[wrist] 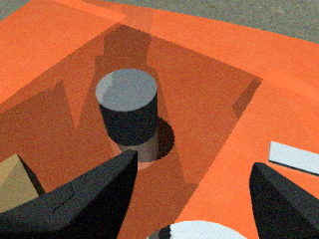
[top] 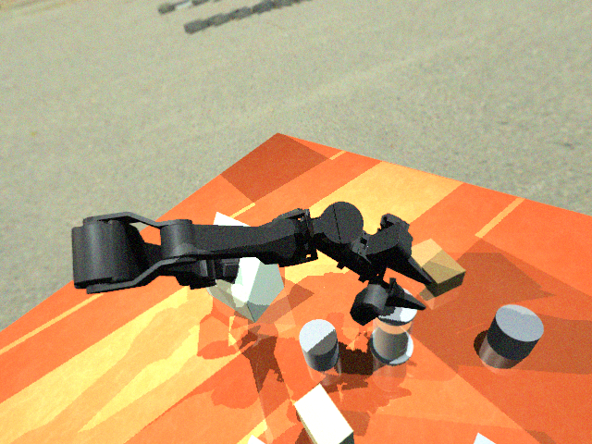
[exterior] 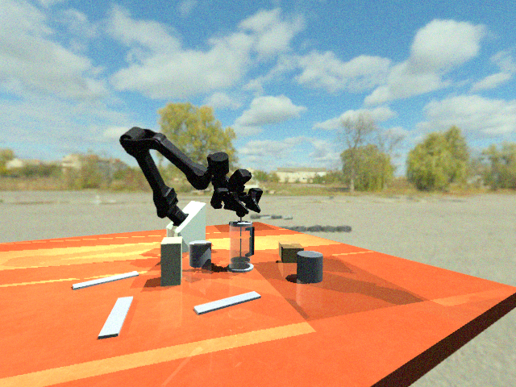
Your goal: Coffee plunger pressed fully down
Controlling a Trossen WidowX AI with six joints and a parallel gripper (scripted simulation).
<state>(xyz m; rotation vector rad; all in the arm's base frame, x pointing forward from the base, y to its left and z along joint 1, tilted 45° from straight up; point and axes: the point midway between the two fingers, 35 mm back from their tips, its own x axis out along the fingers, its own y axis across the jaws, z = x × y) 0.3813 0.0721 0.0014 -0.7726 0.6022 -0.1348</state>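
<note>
My gripper tip is 40 mm past the coffee press and 90 mm above it. Round my gripper tip: pale block: 80 mm behind, 220 mm to the right, 120 mm below.
</note>
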